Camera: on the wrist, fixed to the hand. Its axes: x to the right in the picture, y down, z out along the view.
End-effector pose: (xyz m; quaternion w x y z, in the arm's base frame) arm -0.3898 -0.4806 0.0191 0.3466 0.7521 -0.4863 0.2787
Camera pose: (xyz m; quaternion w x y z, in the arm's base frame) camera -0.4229 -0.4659 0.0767 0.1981 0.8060 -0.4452 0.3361
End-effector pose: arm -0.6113 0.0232 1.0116 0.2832 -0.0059 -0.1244 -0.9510
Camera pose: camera -0.6059 -0.0341 0.9753 0.2801 0.0134 -0.2923 -0.9143
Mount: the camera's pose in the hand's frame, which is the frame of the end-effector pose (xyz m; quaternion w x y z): 0.0233 0.0408 -0.0492 0.9850 0.1697 -0.0298 0.0041
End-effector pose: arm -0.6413 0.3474 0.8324 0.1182 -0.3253 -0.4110 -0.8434
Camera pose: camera -0.6622 0.2852 0.8504 0.1628 -0.3272 -0.5502 -0.7508
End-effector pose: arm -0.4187 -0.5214 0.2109 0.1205 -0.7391 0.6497 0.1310
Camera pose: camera -0.4545 -0.5654 0.2485 0.2629 -0.7010 0.6616 0.0413
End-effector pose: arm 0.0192 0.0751 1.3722 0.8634 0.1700 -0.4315 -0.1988
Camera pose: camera 0.0800 0.1049 1.3789 0.8096 0.3063 -0.4852 -0.1241
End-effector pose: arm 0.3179 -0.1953 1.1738 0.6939 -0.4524 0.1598 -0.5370
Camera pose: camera 0.3163 -0.2379 1.1208 0.7672 -0.3432 0.0475 -0.5397
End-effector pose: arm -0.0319 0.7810 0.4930 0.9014 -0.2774 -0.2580 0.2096
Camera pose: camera 0.0053 0.8048 0.4412 0.9265 -0.1151 -0.2443 0.2622
